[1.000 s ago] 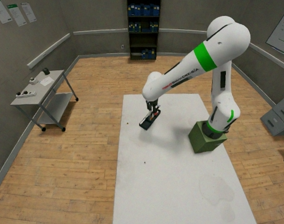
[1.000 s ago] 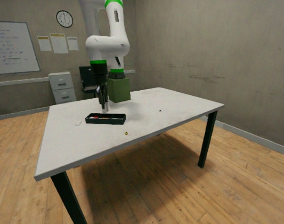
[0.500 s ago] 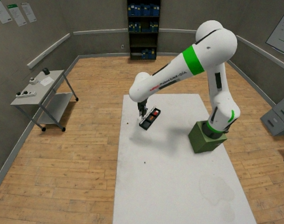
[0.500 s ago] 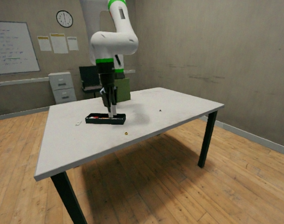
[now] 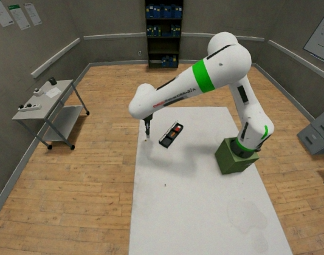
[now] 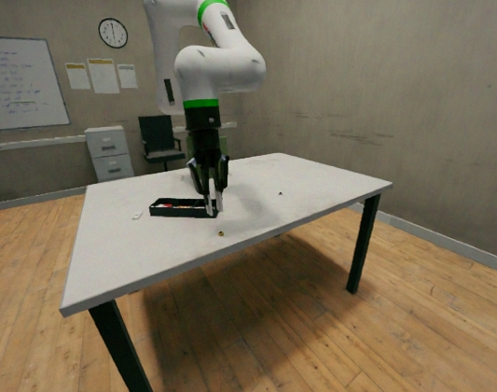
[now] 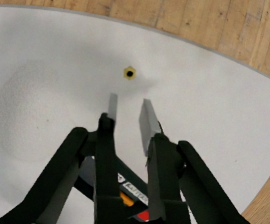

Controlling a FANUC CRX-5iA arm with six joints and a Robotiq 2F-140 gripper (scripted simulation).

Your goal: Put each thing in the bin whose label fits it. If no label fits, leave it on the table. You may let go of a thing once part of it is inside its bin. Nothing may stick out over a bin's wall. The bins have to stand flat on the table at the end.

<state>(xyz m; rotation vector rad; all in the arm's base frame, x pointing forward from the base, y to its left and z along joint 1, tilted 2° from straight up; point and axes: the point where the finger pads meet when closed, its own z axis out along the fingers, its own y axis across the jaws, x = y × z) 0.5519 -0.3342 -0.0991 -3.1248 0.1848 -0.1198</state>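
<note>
Now: hand 3 cm short of the yellow ring and 10 cm above it. The rest, counted from my hand: black bin tray (20 cm behind, 8 cm below); then red piece (27 cm behind, 6 cm to the right, 9 cm below); then orange object (21 cm behind, 9 cm below).
</note>
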